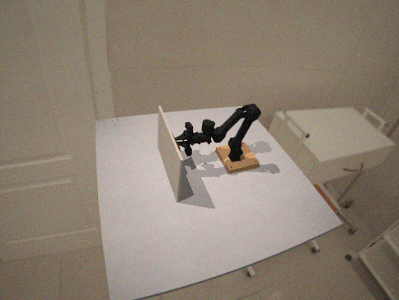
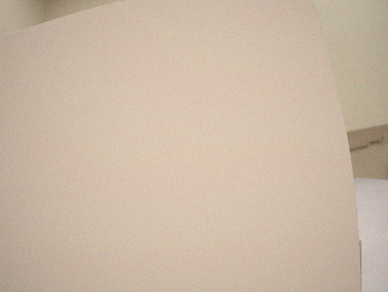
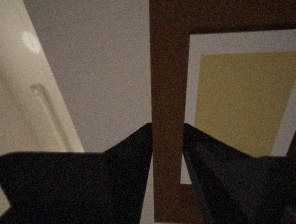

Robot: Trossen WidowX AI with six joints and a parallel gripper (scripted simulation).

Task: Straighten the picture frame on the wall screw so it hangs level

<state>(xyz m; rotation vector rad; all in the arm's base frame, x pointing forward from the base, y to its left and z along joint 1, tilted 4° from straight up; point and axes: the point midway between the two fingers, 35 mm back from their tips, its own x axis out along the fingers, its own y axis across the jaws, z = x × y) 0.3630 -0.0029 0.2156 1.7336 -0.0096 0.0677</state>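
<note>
My gripper tip is 5 cm above the picture frame, 1 cm to the right of it and 1 cm short of it. Also, from my gripper tip: wall panel 7 cm below, 2 cm ahead.
</note>
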